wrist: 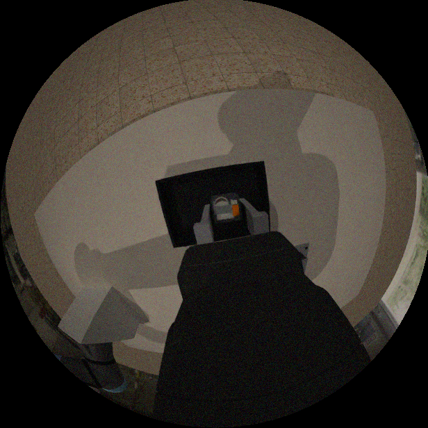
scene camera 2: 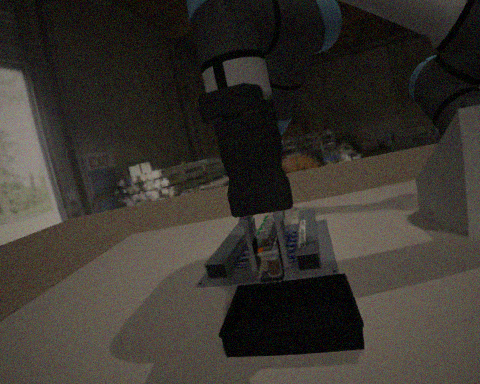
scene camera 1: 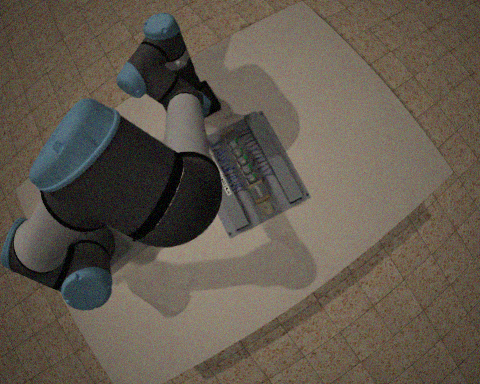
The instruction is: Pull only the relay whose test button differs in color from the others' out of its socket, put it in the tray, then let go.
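Seen in the pictures: gripper, fingertip midpoint: (scene camera 2: 271,264); arm's base, origin of the base link: (scene camera 1: 88,242).
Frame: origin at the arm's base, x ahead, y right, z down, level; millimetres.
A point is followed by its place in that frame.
A relay with an orange test button (scene camera 2: 270,264) {x 495, y -222, z 59 mm} (wrist: 225,210) is held upright between the fingers of my gripper (scene camera 2: 270,271) {x 494, y -204, z 68 mm} (wrist: 225,210), which is shut on it. The wrist view shows the relay over the inside of the black tray (scene camera 1: 214,102) {x 548, y -161, z 160 mm} (scene camera 2: 295,320) {x 478, y -194, z 160 mm} (wrist: 178,192); in scene view 2 its lower end is just above the tray's far edge. The arm hides the gripper and held relay in scene view 1. The other relays, with green buttons (scene camera 1: 245,159) {x 489, y 76, z 95 mm}, stand in a row on the grey panel (scene camera 1: 274,150) (scene camera 2: 330,250) {x 367, y 3, z 160 mm}.
Two grey ducts (scene camera 1: 280,162) {x 566, y 141, z 120 mm} (scene camera 2: 227,255) {x 574, y -9, z 120 mm} flank the relay row, with blue wires (scene camera 2: 292,245) {x 440, y 28, z 141 mm} beside it. A tan block (scene camera 1: 268,206) {x 460, y 213, z 159 mm} sits at one end of the row. A pale grey pedestal (scene camera 2: 447,175) {x 122, y -32, z 50 mm} (wrist: 100,317) stands beside the work area.
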